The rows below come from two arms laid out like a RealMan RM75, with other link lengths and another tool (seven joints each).
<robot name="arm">
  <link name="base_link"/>
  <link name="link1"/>
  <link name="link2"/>
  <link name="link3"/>
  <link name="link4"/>
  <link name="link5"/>
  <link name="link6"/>
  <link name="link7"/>
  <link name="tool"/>
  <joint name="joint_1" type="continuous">
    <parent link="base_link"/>
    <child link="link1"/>
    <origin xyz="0 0 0.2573"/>
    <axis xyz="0 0 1"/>
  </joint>
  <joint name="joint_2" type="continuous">
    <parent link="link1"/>
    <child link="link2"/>
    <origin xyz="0 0 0"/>
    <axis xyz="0 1 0"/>
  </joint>
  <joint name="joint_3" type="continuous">
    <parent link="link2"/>
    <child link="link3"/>
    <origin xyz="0 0 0.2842"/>
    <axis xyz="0 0 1"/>
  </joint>
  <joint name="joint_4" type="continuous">
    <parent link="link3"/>
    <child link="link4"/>
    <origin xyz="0 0 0"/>
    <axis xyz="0 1 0"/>
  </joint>
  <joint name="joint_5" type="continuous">
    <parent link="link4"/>
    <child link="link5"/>
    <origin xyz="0 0 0.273"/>
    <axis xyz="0 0 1"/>
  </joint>
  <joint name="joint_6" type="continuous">
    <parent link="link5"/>
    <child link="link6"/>
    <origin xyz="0 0 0"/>
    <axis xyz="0 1 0"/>
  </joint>
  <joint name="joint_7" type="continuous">
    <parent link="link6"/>
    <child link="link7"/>
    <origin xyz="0 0 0.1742"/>
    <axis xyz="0 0 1"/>
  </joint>
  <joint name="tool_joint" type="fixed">
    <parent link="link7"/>
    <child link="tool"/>
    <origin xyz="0.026 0.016 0.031" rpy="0 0.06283 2.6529"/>
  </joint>
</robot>
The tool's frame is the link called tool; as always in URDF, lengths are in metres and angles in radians. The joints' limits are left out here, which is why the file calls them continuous.
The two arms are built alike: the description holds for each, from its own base.
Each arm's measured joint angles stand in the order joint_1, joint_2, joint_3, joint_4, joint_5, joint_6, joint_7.
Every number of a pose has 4 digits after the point. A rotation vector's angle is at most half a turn.
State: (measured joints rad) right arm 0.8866 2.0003 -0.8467 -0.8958 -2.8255 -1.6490 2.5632; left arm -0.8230 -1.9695 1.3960 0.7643 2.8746 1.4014 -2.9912
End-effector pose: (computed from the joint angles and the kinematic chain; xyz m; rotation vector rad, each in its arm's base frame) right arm 0.2639 0.4557 0.0093 0.8227 2.6469 0.3497; left arm -0.3169 0.4966 -0.0453 1.8859 -1.5611 -0.8946
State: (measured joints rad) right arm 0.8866 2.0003 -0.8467 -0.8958 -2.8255 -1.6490 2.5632; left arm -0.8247 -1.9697 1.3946 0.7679 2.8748 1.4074 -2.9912
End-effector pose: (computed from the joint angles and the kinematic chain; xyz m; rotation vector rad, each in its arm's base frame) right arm 0.2639 0.4557 0.0093 0.8227 2.6469 0.3497; left arm -0.3152 0.4967 -0.0449 1.8853 -1.5615 -0.8925
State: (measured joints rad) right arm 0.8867 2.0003 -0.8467 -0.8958 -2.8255 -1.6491 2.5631; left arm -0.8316 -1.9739 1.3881 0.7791 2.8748 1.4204 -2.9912
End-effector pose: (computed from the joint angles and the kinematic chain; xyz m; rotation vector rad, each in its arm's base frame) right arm 0.2638 0.4557 0.0093 0.8225 2.6470 0.3496; left arm -0.3080 0.4980 -0.0456 1.8858 -1.5710 -0.8861
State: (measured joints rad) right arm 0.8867 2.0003 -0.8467 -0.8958 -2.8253 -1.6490 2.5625; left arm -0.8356 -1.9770 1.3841 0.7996 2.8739 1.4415 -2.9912
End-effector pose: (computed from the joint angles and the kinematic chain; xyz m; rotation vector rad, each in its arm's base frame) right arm 0.2638 0.4557 0.0093 0.8216 2.6474 0.3495; left arm -0.3000 0.4984 -0.0451 1.8837 -1.5802 -0.8787
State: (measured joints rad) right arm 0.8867 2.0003 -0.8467 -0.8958 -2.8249 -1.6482 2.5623; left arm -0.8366 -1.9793 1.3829 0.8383 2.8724 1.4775 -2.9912
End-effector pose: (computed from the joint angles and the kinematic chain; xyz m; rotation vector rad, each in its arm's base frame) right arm 0.2638 0.4559 0.0092 0.8212 2.6480 0.3504; left arm -0.2888 0.4981 -0.0425 1.8762 -1.5924 -0.8707
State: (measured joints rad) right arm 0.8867 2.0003 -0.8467 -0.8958 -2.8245 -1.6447 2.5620; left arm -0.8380 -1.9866 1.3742 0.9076 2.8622 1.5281 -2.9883
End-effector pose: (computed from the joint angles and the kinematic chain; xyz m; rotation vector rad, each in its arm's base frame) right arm 0.2638 0.4566 0.0092 0.8197 2.6489 0.3550; left arm -0.2667 0.4986 -0.0396 1.8727 -1.6317 -0.8543
